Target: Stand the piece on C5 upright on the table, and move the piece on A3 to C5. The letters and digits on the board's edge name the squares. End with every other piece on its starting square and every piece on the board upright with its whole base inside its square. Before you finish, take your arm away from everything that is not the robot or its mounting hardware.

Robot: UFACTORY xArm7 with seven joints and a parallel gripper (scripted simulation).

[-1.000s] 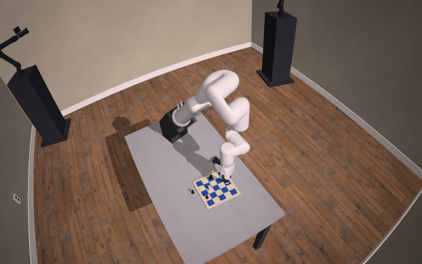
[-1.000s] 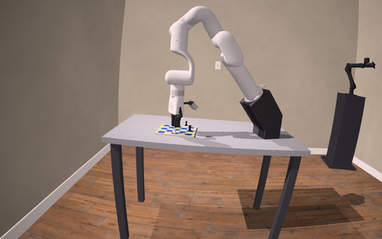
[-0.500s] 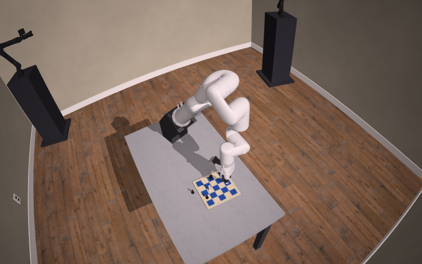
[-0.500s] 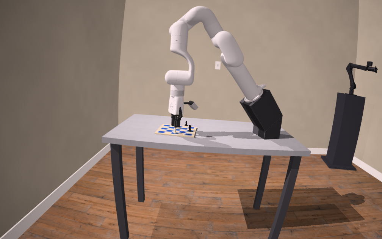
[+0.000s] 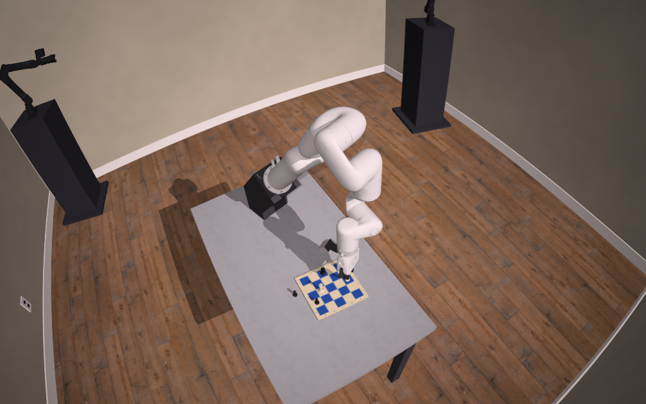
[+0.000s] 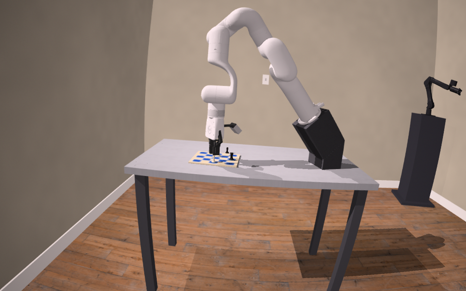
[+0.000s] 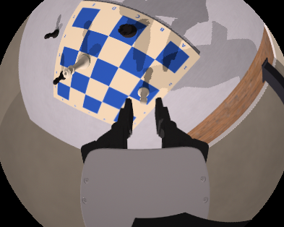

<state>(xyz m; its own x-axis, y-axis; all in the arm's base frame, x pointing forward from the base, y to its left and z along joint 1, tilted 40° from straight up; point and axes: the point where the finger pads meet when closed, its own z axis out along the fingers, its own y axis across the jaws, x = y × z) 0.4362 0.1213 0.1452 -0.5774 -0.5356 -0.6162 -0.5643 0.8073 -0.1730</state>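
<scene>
My gripper is now 4 cm above the white pawn. The rest, counted from my hand: tall white piece 2 cm ahead, 11 cm to the right, 3 cm below; then chessboard 1 cm ahead, 7 cm to the right, 6 cm below.
</scene>
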